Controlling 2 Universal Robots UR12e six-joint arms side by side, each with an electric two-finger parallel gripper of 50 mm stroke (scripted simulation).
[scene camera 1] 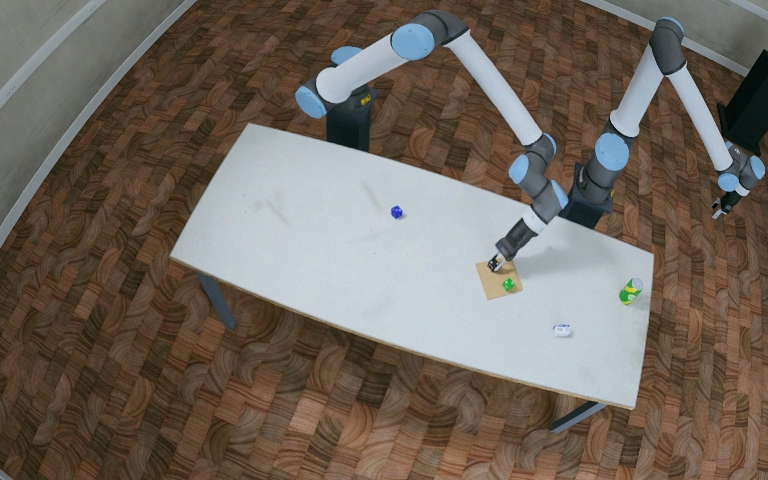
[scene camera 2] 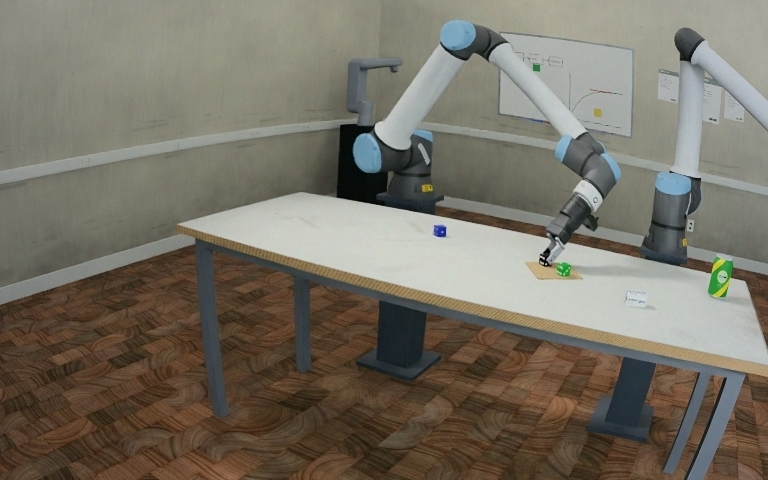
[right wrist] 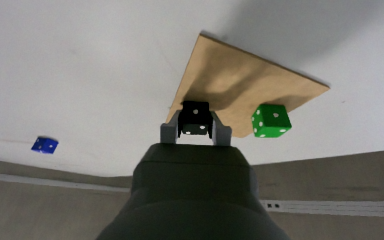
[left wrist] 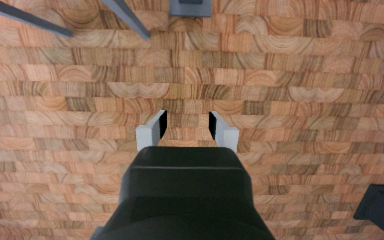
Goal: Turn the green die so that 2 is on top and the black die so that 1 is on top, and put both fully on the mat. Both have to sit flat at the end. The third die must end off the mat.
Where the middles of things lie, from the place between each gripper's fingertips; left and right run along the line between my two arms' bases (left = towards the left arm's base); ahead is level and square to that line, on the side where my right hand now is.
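Labels:
My right hand point(scene camera 2: 544, 260) is 30 mm above the tan mat point(scene camera 1: 492, 282), 30 mm short of it and 30 mm to the right of it. Counting from that right hand, I find the black die point(right wrist: 195, 115) 10 mm below and 10 mm ahead, while the green die point(right wrist: 269, 121) is 10 mm below, 60 mm ahead and 70 mm to the left.
From my left hand, the green die is 16 cm below, 62 cm ahead and 88 cm to the right. The tan mat, counted from my left hand as well, is 18 cm below, 59 cm ahead and 92 cm to the right, and the black die is 16 cm below, 57 cm ahead and 95 cm to the right.

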